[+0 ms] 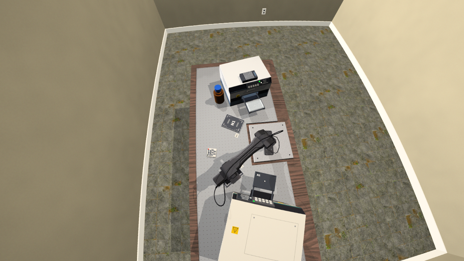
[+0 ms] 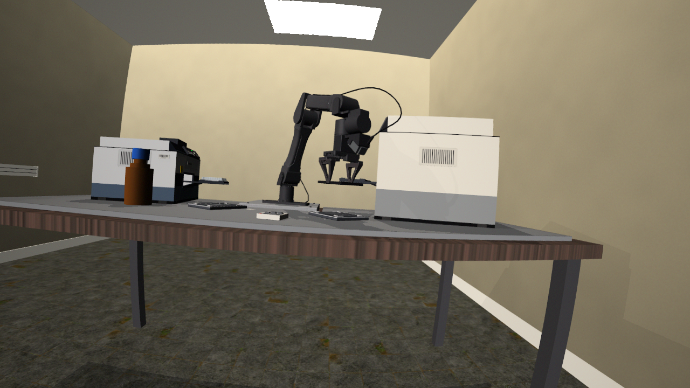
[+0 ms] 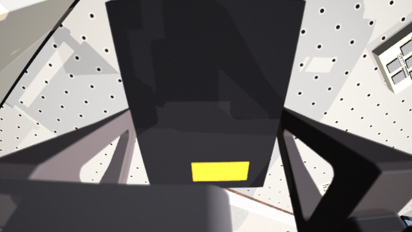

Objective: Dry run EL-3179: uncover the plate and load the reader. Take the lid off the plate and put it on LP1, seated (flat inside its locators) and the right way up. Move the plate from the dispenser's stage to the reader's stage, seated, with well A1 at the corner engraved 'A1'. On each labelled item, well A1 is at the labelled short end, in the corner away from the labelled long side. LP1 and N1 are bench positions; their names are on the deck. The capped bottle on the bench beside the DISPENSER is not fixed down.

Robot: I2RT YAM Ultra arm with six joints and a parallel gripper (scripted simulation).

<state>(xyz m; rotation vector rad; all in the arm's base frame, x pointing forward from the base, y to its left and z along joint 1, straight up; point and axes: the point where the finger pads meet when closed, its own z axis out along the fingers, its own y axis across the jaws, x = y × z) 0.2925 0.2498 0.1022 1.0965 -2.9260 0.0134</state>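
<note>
Now: the LP1 tag 11 cm below my hand, 8 cm behind it and 7 cm to the right of it. Round my hand: lid: right at my hand; then capped brown bottle: 65 cm to the right, 12 cm ahead; then clear well plate: 54 cm to the right, 19 cm behind, 1 cm below.
</note>
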